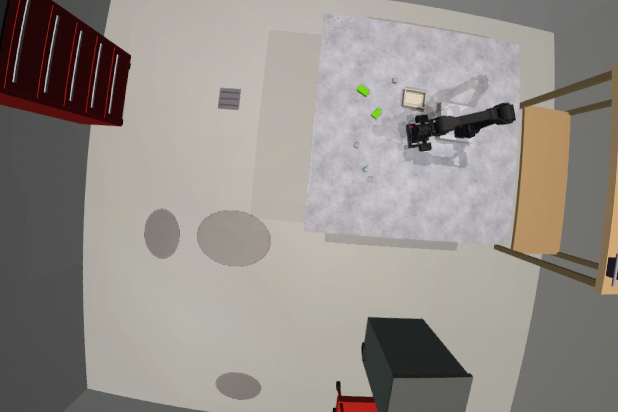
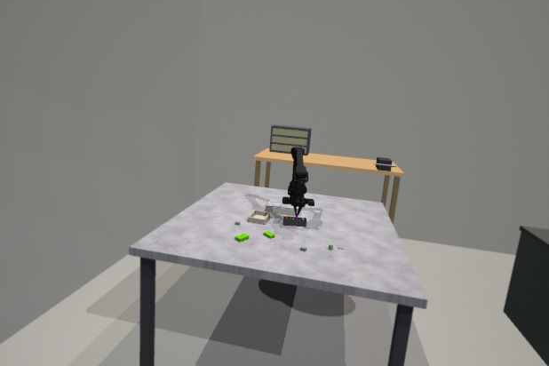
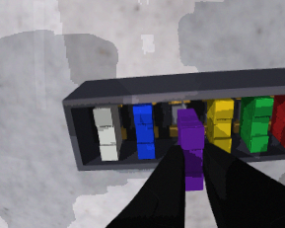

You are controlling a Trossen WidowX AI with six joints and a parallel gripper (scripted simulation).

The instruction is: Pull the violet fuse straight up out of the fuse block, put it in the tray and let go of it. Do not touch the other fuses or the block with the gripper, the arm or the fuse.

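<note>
Now: the yellow fuse 20 mm to the right of my gripper tip and 40 mm below it. From my gripper tip the other things lie so: blue fuse: 20 mm to the left, 40 mm below; violet fuse: 10 mm below; green fuse: 10 mm ahead, 40 mm to the right, 40 mm below.
</note>
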